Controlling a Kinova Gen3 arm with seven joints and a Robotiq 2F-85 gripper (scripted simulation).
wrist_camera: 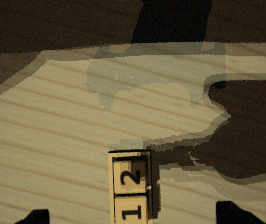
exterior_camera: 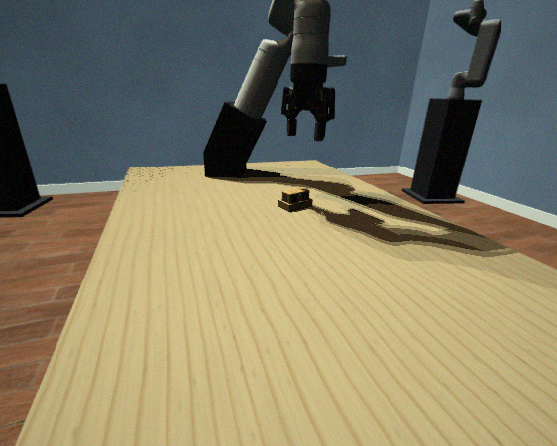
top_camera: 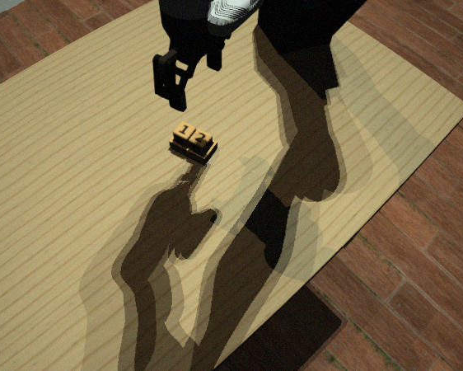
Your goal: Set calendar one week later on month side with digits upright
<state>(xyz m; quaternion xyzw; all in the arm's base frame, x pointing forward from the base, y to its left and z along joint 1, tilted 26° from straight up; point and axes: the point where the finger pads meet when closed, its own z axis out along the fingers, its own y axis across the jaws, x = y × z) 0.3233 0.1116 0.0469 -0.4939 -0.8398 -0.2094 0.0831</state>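
Now: hand 140 mm above the cube. Also, from my hand: wooden tray (10 mm ahead, 10 mm to the right, 160 mm below).
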